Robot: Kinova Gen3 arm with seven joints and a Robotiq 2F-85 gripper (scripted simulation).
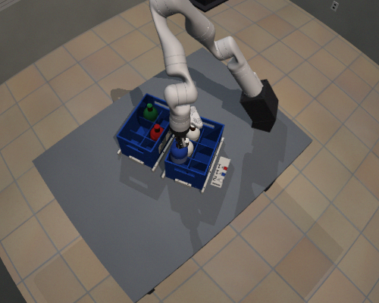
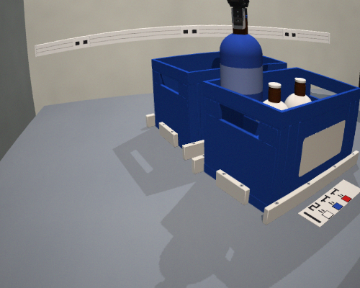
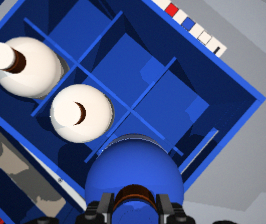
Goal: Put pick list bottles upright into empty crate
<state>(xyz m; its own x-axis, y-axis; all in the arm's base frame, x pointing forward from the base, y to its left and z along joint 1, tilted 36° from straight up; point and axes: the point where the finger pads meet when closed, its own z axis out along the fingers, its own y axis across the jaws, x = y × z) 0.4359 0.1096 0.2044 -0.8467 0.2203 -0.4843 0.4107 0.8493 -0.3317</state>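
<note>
Right now the blue-label bottle is 70 mm below my hand. The rest, counted from my hand: white bottle (210 mm below, 160 mm behind, 70 mm to the right); then pick list (290 mm below, 140 mm to the left, 140 mm behind); then red-label bottle (210 mm below, 180 mm to the right, 30 mm behind).
</note>
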